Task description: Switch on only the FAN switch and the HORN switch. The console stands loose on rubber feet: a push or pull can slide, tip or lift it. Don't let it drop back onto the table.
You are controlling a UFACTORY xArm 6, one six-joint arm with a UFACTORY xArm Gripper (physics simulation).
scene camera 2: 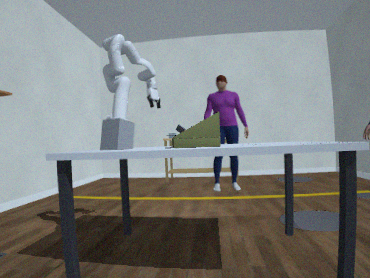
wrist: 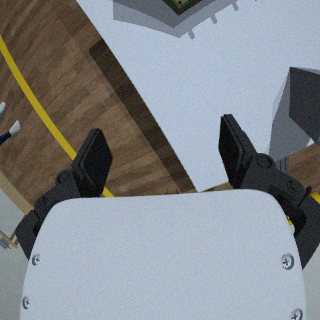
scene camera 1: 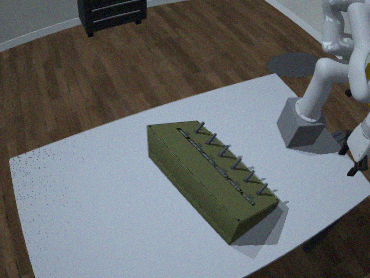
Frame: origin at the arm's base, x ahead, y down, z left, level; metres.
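Where they show: gripper, between the fingertips: (scene camera 2: 155, 107) (wrist: 161, 136) (scene camera 1: 345, 164); arm's base, origin of its link: (scene camera 2: 118, 121) (scene camera 1: 307, 110).
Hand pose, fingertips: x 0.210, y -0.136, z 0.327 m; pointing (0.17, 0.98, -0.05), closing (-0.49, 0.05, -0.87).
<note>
Things, the pixels of their centre, and the offset from my fingertips.
- olive-green wedge console, middle of its body: (scene camera 1: 210, 175) (scene camera 2: 194, 136) dx +0.285, dy +0.255, dz -0.355 m
- FAN switch, middle of its body: (scene camera 1: 200, 126) dx +0.206, dy +0.207, dz -0.541 m
- HORN switch, middle of its body: (scene camera 1: 211, 138) dx +0.201, dy +0.207, dz -0.469 m
The olive-green wedge console (scene camera 1: 192, 175) (scene camera 2: 205, 136) stands flat on the white table. In the wrist view a corner of the console (wrist: 182, 4) shows at the top edge. Several thin grey levers stand in a row on its sloped top. The FAN switch (scene camera 1: 200, 127) is at the row's far end, with the HORN switch (scene camera 1: 211, 139) beside it. The levers look alike in tilt; the labels are too blurred to read. My gripper (scene camera 1: 347, 161) (scene camera 2: 155, 105) (wrist: 161, 136) is open and empty, in the air well above table height, apart from the console, on the robot-base side.
The grey base block (scene camera 1: 298, 127) (scene camera 2: 117, 134) of the arm stands on the table (scene camera 1: 95, 200) (scene camera 2: 285, 148), on the console's lever side. A table edge runs below the gripper in the wrist view. A person (scene camera 2: 225, 107) stands behind the table. A black cabinet (scene camera 1: 112, 12) stands on the floor.
</note>
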